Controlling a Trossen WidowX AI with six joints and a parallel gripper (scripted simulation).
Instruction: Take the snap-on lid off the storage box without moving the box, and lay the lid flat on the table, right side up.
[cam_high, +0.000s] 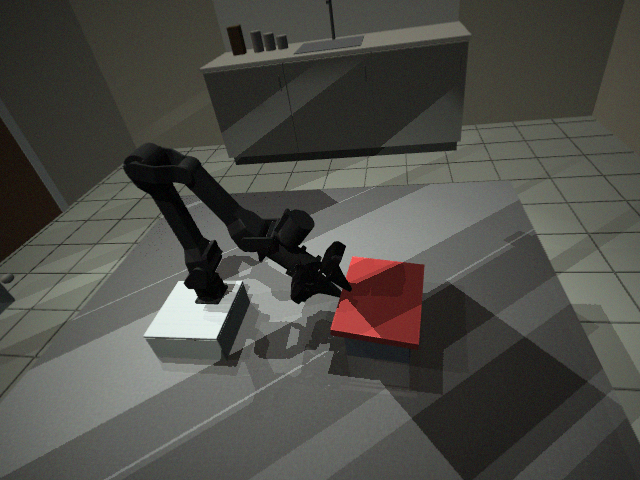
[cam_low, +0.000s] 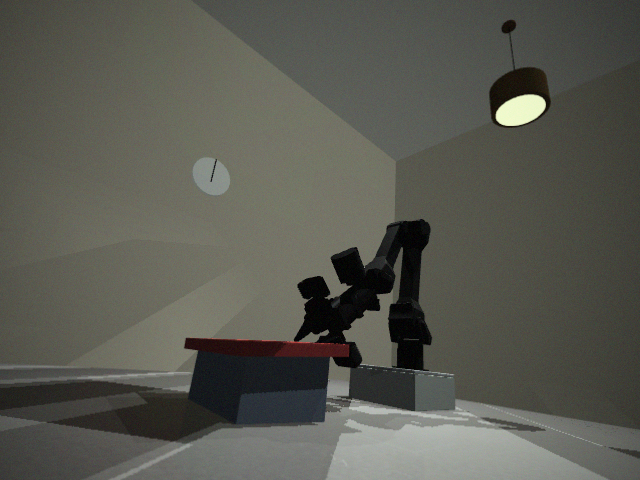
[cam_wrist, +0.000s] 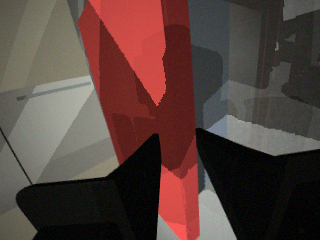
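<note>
The red lid is 8 cm ahead of my gripper tip. Round my gripper tip: storage box 8 cm ahead, 5 cm below.
</note>
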